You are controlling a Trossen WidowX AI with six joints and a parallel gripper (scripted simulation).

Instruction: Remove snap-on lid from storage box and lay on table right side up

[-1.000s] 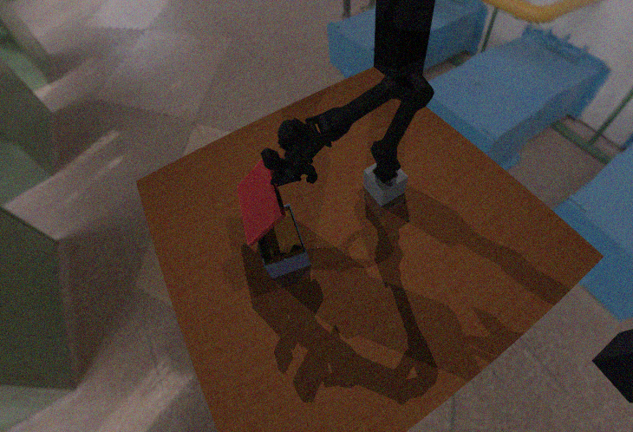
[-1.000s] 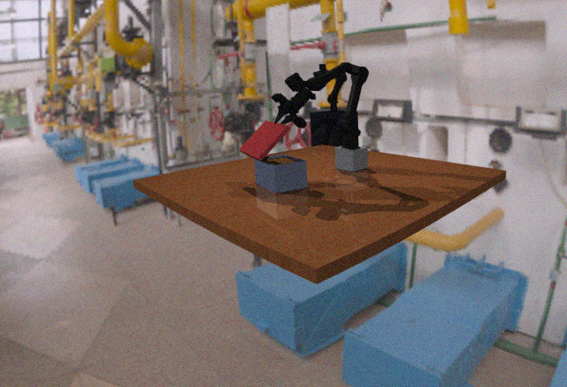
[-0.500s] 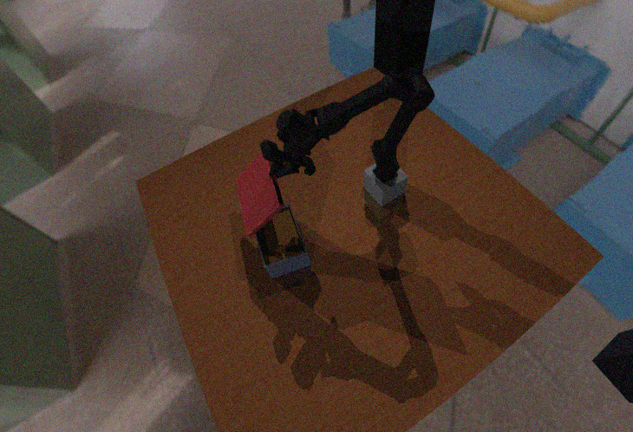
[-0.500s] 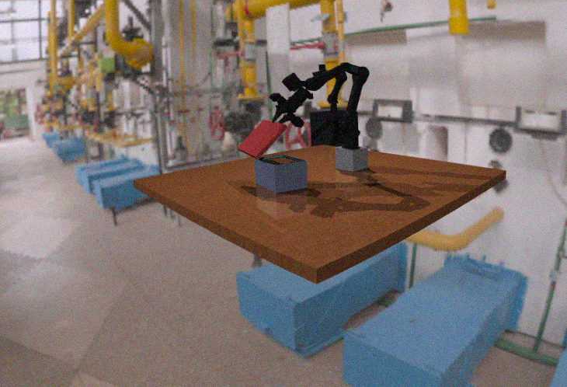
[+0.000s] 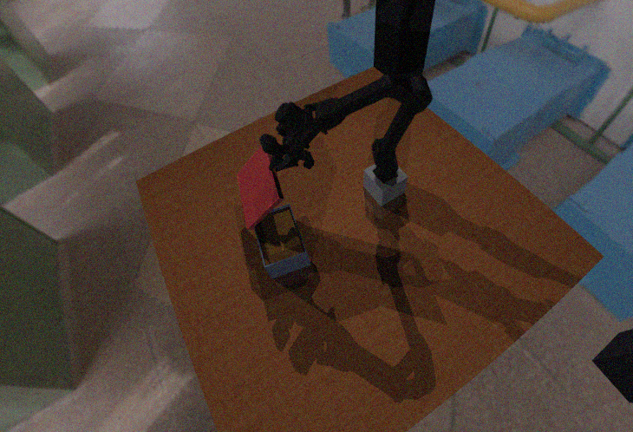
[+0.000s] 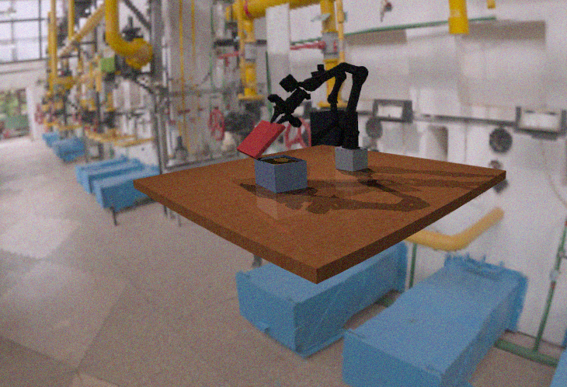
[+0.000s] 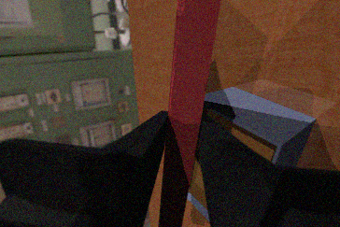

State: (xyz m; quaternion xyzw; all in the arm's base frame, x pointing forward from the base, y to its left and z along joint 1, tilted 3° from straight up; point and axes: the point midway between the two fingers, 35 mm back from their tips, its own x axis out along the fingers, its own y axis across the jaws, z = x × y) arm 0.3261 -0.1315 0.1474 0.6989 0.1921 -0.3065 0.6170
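Now: the red lid 60 mm ahead of my gripper tip, 50 mm below it and 10 mm to the right of it. Also, from my gripper tip: storage box (180 mm below, 140 mm to the left, 80 mm ahead).
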